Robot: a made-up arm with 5 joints. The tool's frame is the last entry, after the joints.
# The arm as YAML. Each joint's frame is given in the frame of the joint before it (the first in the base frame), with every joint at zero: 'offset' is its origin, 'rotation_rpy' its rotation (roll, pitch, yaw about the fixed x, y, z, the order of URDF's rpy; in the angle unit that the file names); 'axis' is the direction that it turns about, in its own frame. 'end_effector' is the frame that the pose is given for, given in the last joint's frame.
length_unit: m
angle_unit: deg
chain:
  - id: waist
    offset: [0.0, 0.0, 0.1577]
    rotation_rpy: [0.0, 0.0, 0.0]
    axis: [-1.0, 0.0, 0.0]
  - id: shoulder
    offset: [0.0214, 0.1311, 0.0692]
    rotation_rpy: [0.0, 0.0, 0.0]
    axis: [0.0, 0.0, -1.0]
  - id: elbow
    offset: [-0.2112, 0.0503, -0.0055]
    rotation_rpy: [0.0, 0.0, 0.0]
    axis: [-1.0, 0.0, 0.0]
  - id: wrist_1
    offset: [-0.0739, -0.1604, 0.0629]
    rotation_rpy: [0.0, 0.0, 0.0]
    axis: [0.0, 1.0, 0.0]
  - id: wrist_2
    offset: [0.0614, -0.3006, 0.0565]
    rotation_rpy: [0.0, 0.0, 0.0]
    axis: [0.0, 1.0, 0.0]
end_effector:
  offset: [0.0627, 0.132, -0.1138]
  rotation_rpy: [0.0, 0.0, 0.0]
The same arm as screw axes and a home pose.
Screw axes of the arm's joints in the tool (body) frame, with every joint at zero. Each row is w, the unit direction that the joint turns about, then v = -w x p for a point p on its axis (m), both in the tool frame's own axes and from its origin. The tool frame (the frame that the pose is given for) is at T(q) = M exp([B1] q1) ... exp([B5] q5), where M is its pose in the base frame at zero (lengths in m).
B1: w -1 0 0 v 0 0.0693 0.1476
B2: w 0 0 -1 v -0.2787 0.161 0
B3: w -1 0 0 v 0 0.0056 0.329
B4: w 0 1 0 v -0.0573 0 -0.1241
B5: w 0 1 0 v -0.1138 0 -0.0627
M: xyz -0.1396 -0.1476 0.227 (m) rpy 0 0 0 (rad, as in URDF)

